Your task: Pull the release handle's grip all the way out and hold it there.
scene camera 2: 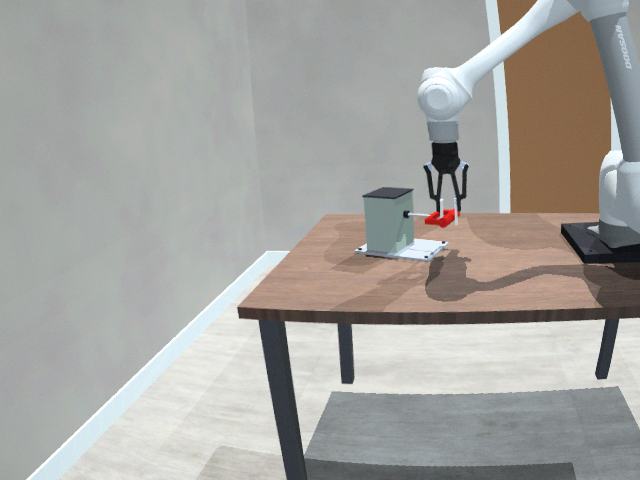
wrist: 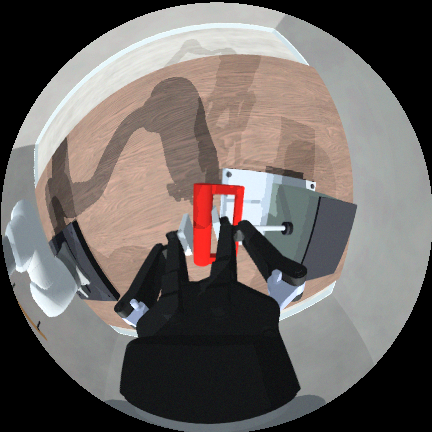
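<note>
The release handle's red grip [scene camera 2: 445, 220] [wrist: 202, 247] is a rectangular loop with a thick outer bar. It stands out from the grey-green housing [scene camera 2: 378, 227] [wrist: 292, 207] on a thin pale rod [scene camera 2: 418, 214] [wrist: 272, 228], and a stretch of the rod shows between them. My gripper [scene camera 2: 448, 212] [wrist: 201, 217] points down from above and is shut on the grip's outer bar. One pale finger pad is inside the loop, the other on the outer side. The black fingers hide part of the loop's inner side in the wrist view.
The housing has a dark top [scene camera 2: 388, 192] [wrist: 332, 237] and stands on a white base plate [scene camera 2: 431, 250] [wrist: 245, 180], bolted at its corners, on the wooden table [scene camera 2: 310, 294] [wrist: 125, 175]. The arm's black mounting plate [scene camera 2: 578, 243] is at the right in the scene view. Grey walls stand beyond the table.
</note>
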